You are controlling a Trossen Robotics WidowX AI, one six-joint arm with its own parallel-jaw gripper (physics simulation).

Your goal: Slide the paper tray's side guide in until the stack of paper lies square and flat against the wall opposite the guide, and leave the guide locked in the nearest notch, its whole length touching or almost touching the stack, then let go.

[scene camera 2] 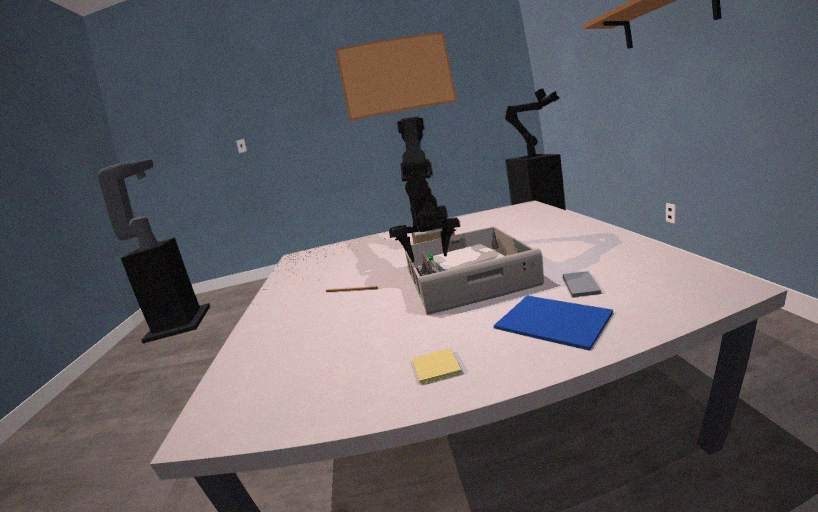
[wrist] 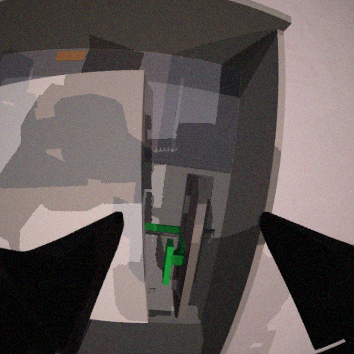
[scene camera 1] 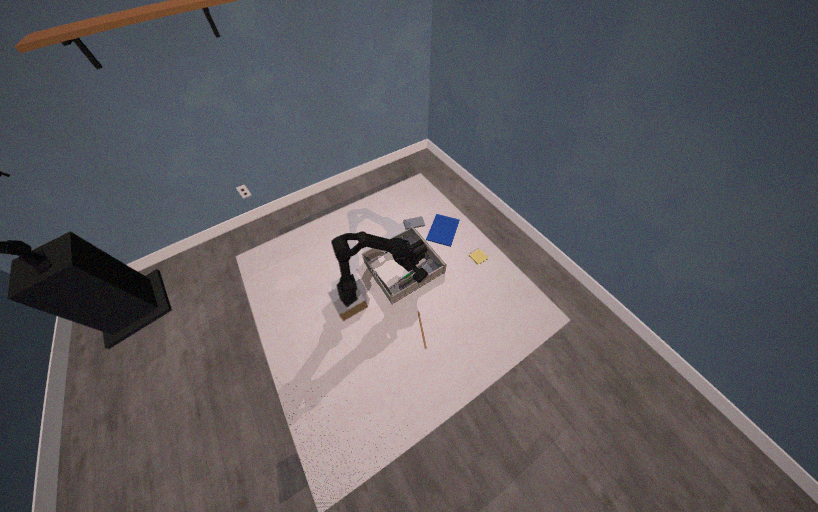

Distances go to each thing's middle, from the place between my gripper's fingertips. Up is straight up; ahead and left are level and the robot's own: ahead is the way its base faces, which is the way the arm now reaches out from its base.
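Counting from my hand, I find the side guide (wrist: 185, 257) 4 cm below it, 3 cm behind it and 1 cm to the left of it. The white paper stack (scene camera 2: 477, 253) is 5 cm below my hand, 12 cm to the left of it and 1 cm behind it. The small grey block (scene camera 2: 579, 284) sits 8 cm below my hand, and it is also 26 cm ahead of it and 30 cm to the left of it, while the blue book (scene camera 2: 576, 325) is 8 cm below my hand, 36 cm ahead of it and 14 cm to the left of it.
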